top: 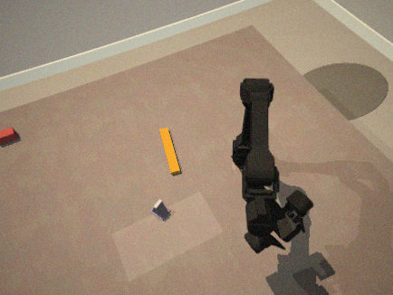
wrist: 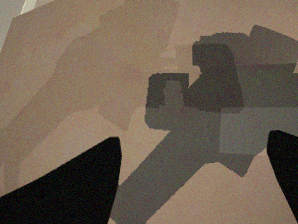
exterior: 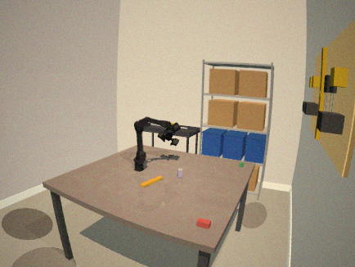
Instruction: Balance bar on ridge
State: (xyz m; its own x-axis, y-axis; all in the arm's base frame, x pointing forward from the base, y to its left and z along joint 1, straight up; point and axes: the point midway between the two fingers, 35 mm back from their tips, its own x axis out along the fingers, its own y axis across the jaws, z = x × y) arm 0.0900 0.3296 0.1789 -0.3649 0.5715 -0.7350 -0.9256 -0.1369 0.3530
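Right now the yellow bar is 510 mm to the right of my gripper tip, 150 mm below it and 150 mm ahead of it. Also, from my gripper tip: red block 850 mm to the right, 660 mm ahead, 140 mm below; then small green block 660 mm ahead, 150 mm to the left, 140 mm below.
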